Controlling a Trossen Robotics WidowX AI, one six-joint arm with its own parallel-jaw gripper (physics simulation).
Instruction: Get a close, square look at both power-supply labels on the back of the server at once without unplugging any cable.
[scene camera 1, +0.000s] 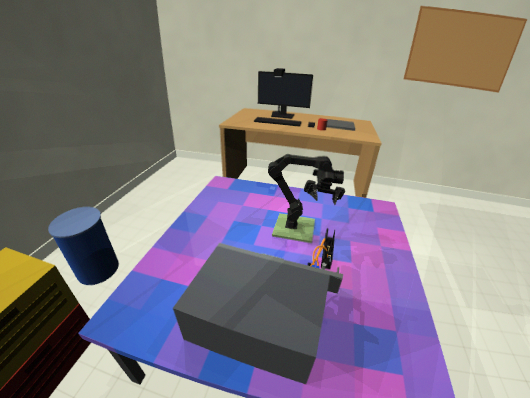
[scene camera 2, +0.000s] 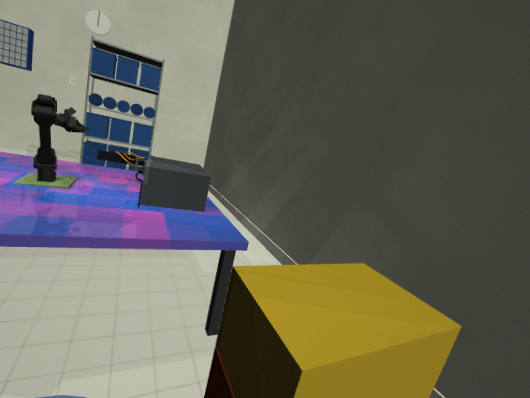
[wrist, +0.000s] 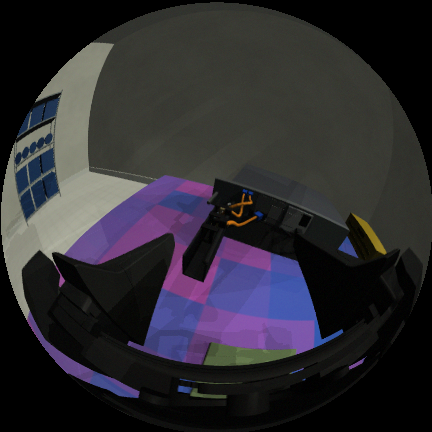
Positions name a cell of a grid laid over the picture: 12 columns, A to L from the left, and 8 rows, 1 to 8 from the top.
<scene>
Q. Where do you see a black block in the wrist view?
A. F5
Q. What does my gripper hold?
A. Nothing.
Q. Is my gripper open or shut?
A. Open.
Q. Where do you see my gripper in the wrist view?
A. G5
</scene>
